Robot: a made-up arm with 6 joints. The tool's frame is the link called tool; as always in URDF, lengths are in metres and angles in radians. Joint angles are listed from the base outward.
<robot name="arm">
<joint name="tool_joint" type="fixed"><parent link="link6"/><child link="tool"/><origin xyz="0 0 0" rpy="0 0 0"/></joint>
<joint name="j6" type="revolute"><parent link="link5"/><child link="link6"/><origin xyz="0.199 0 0" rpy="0 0 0"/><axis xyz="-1 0 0"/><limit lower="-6.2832" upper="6.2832"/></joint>
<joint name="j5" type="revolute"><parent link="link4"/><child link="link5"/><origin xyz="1.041 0 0" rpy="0 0 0"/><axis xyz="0 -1 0"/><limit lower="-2.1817" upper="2.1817"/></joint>
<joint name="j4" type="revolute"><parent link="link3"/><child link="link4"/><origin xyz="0 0 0.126" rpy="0 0 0"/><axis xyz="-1 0 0"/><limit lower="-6.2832" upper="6.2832"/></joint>
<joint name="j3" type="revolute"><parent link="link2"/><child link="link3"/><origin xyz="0 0 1.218" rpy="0 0 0"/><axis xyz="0 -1 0"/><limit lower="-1.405" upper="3.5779"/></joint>
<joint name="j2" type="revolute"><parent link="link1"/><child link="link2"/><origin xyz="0.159 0 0" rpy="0 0 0"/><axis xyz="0 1 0"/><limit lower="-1.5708" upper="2.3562"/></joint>
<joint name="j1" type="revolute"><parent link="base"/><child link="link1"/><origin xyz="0 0 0.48" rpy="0 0 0"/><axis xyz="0 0 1"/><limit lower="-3.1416" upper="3.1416"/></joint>
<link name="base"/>
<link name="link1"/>
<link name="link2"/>
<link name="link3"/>
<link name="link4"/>
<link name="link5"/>
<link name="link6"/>
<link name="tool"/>
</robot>
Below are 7 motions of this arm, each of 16 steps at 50 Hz.
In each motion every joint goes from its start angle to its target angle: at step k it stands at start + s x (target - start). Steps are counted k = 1, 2, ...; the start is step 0. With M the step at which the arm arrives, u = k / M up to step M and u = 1 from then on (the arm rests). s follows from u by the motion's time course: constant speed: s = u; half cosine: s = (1 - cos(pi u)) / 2; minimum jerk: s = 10 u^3 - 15 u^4 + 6 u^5.
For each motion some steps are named. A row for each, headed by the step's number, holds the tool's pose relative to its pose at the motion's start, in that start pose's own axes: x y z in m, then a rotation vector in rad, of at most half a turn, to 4 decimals.
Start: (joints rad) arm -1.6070 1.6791 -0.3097 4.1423 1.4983 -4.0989
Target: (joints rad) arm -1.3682 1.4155 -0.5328 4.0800 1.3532 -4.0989
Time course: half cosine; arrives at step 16
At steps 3, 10, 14, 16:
3: -0.0172 -0.0115 -0.0243 0.0062 -0.0154 -0.0020
10: -0.1291 -0.0714 -0.2138 0.0456 -0.1298 -0.0157
14: -0.1702 -0.0856 -0.3047 0.0599 -0.1829 -0.0216
16: -0.1755 -0.0870 -0.3177 0.0618 -0.1905 -0.0225

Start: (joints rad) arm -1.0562 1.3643 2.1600 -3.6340 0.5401 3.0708
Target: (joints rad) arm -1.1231 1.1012 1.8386 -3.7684 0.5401 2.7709
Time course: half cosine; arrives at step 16
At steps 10, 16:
10: 0.0013 0.0054 0.2053 0.2844 0.0155 -0.0139
16: -0.0119 0.0123 0.2942 0.4122 0.0198 -0.0213

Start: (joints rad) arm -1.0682 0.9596 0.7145 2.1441 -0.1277 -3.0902
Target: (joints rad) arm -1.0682 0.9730 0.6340 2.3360 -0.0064 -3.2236
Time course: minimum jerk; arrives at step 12
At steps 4, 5, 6, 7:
4: 0.0031 -0.0205 -0.0212 -0.0139 0.0369 -0.0102
5: 0.0047 -0.0342 -0.0350 -0.0228 0.0611 -0.0178
6: 0.0062 -0.0497 -0.0504 -0.0326 0.0884 -0.0271
7: 0.0073 -0.0655 -0.0658 -0.0422 0.1158 -0.0373

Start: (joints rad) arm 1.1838 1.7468 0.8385 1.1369 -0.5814 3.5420
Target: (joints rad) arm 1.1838 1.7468 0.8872 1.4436 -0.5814 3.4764
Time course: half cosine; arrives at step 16
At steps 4, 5, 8, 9, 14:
4: -0.0026 0.0128 0.0024 -0.0243 -0.0090 0.0289
5: -0.0040 0.0194 0.0036 -0.0369 -0.0136 0.0439
8: -0.0097 0.0438 0.0078 -0.0828 -0.0308 0.0989
9: -0.0119 0.0523 0.0091 -0.0989 -0.0368 0.1183
14: -0.0211 0.0843 0.0137 -0.1588 -0.0595 0.1909

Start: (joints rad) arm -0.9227 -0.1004 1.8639 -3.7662 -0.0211 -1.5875
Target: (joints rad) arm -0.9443 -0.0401 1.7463 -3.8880 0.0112 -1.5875
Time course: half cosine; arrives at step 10
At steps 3, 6, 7, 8, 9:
3: -0.0017 0.0507 -0.0342 0.0206 0.0215 0.0367
6: -0.0119 0.1600 -0.1099 0.0656 0.0708 0.1145
7: -0.0170 0.1935 -0.1337 0.0796 0.0868 0.1380
8: -0.0216 0.2200 -0.1527 0.0907 0.0997 0.1565
9: -0.0249 0.2369 -0.1650 0.0979 0.1082 0.1683

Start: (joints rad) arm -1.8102 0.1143 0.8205 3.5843 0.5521 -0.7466
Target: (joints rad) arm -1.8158 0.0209 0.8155 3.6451 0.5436 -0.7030
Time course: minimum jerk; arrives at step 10
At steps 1, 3, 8, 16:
1: -0.0013 0.0000 -0.0012 -0.0007 0.0009 -0.0001
3: -0.0258 -0.0001 -0.0226 -0.0125 0.0181 -0.0012
8: -0.1536 0.0013 -0.1254 -0.0715 0.1046 -0.0034
16: -0.1634 0.0015 -0.1327 -0.0758 0.1111 -0.0033

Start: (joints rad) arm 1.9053 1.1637 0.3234 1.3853 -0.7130 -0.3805
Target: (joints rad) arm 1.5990 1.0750 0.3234 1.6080 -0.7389 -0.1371
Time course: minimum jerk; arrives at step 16
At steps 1, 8, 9, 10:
1: 0.0007 -0.0010 -0.0010 -0.0003 0.0004 -0.0004
8: 0.1404 -0.2132 -0.2377 -0.0833 0.0919 -0.0755
9: 0.1690 -0.2586 -0.2986 -0.1039 0.1163 -0.0911
10: 0.1944 -0.2999 -0.3576 -0.1237 0.1402 -0.1050

